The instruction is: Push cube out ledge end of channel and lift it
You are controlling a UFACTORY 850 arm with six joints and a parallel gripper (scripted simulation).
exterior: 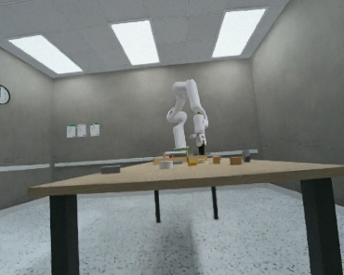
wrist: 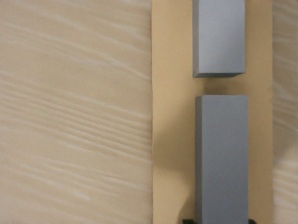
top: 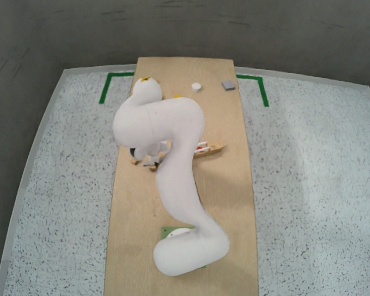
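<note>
The red piece lies 25 cm to the right of my hand, 9 cm ahead of it and 1 cm below it. Round my hand: long grey bar: 15 cm to the right, 5 cm ahead, 1 cm below; then small tan block: 13 cm to the left, 5 cm below, 2 cm ahead; then grey rod: 1 cm below.
</note>
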